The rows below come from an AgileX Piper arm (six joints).
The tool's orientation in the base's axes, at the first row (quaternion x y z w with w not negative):
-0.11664, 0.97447, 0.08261, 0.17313
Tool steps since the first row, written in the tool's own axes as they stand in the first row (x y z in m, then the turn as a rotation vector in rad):
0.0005, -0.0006, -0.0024, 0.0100, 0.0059, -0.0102
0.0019, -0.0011, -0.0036, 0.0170, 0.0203, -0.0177
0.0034, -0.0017, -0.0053, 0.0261, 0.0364, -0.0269
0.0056, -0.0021, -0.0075, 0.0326, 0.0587, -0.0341
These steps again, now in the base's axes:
-0.0011, -0.0012, 0.0020, -0.0139, 0.0016, 0.0066
-0.0026, -0.0022, 0.0025, -0.0263, 0.0125, 0.0128
-0.0044, -0.0034, 0.0035, -0.0417, 0.0243, 0.0200
-0.0070, -0.0046, 0.0047, -0.0556, 0.0430, 0.0270

